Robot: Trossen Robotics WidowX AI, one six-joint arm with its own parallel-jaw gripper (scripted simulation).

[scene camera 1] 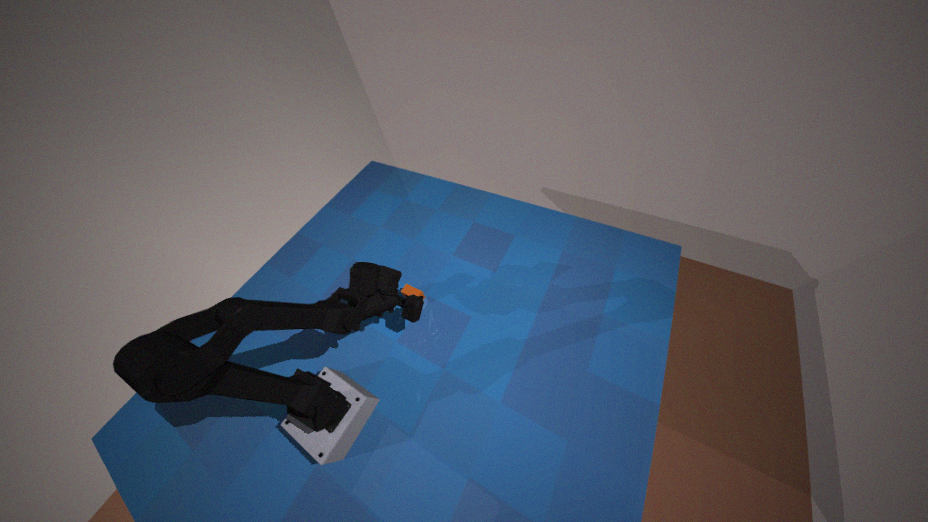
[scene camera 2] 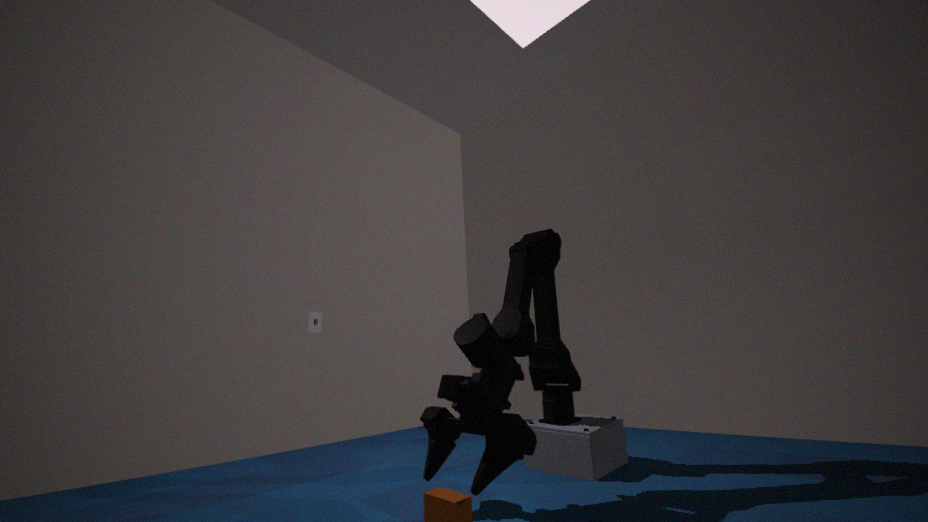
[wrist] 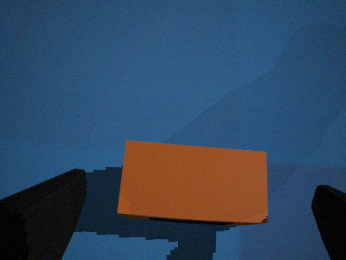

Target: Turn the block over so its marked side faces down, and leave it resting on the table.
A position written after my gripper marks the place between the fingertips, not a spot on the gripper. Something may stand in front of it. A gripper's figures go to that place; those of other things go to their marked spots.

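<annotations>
Orange block (wrist: 164,182), 11 cm from the lens. My gripper (wrist: 204,190), 10 cm from the lens.
</annotations>
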